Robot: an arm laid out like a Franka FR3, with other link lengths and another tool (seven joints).
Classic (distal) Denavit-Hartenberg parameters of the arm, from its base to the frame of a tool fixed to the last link. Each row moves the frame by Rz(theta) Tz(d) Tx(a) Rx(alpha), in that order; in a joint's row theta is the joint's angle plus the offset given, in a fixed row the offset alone. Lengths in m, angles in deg.
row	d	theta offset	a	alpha
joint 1	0.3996	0	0	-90
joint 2	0	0	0	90
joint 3	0.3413	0	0.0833	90
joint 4	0	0	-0.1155	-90
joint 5	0.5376	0	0	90
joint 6	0	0	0.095	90
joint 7	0.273	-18.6	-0.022	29.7
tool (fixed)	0.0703	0	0	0
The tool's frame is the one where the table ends.
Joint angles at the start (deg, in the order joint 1, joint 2, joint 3, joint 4, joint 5, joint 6, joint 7):
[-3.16 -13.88 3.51 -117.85 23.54 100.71 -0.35]
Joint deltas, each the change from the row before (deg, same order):
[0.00 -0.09 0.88 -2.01 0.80 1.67 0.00]
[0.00 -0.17 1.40 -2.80 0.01 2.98 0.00]
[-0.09 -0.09 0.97 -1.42 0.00 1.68 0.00]
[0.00 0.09 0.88 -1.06 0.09 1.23 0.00]
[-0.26 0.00 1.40 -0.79 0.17 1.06 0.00]
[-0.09 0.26 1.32 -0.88 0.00 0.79 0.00]
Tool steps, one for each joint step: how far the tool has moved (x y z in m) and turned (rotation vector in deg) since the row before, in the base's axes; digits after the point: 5 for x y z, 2 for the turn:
[-0.00364 0.01104 -0.01795 0.38 0.40 -0.01]
[-0.00365 0.01053 -0.02717 -0.71 -0.10 0.18]
[-0.00192 0.00650 -0.01391 -0.46 -0.22 0.20]
[-0.00260 0.00734 -0.01194 -0.30 0.02 0.35]
[-0.00278 0.01028 -0.00864 -0.33 -0.17 0.63]
[-0.00598 0.01032 -0.01267 -0.44 0.41 0.88]

